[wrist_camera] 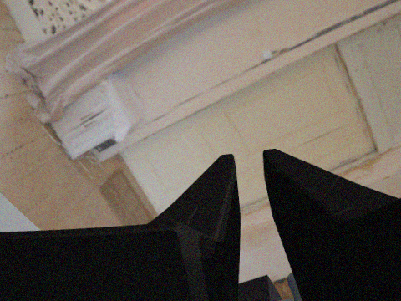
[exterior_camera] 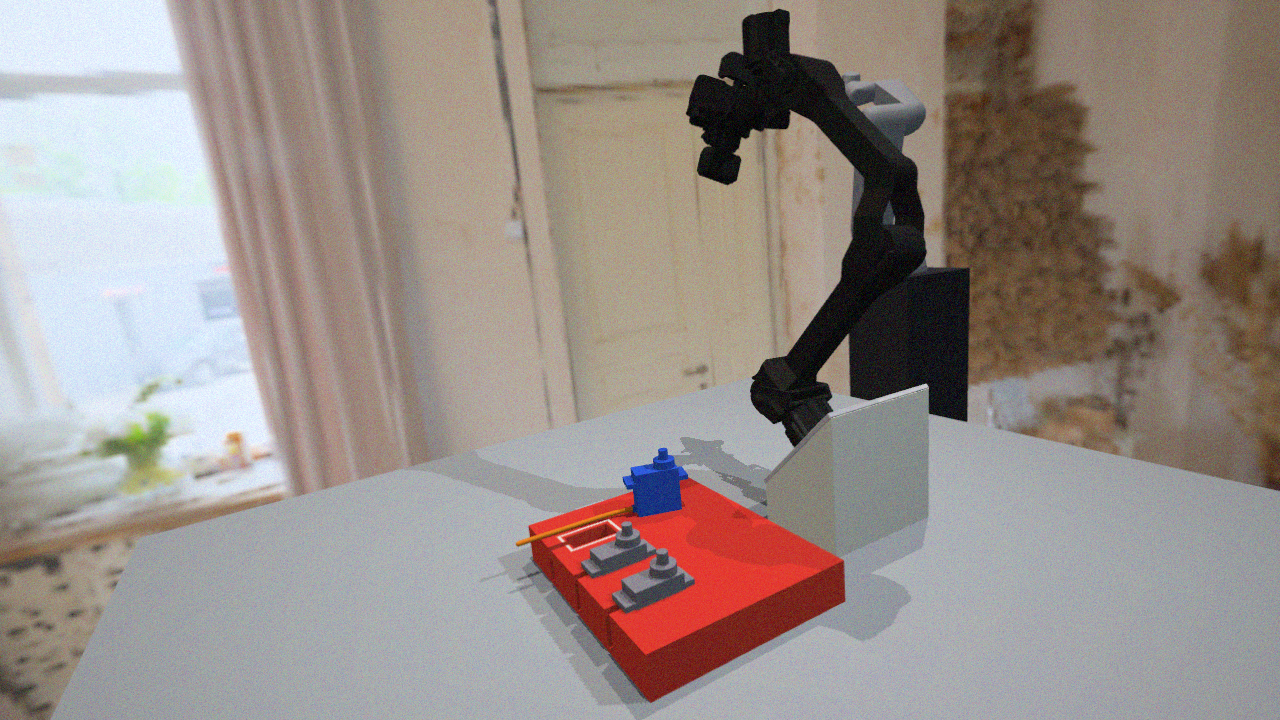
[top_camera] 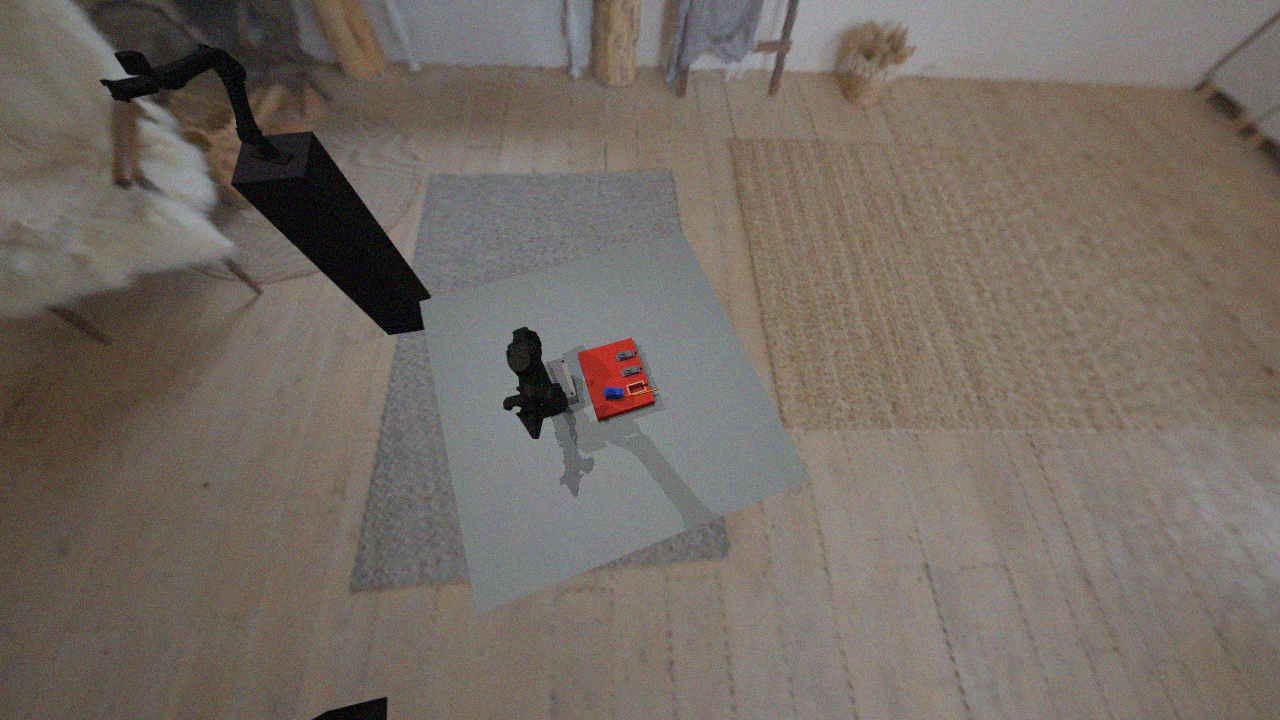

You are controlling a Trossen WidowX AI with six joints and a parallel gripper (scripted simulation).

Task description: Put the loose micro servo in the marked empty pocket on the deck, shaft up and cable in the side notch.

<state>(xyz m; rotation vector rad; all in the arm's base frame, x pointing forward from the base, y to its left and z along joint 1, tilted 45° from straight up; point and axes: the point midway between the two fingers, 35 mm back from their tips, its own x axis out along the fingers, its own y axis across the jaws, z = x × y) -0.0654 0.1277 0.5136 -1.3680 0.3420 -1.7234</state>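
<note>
Right now my gripper tip is 23 cm short of the red deck, 34 cm to the right of it and 53 cm above it.
</note>
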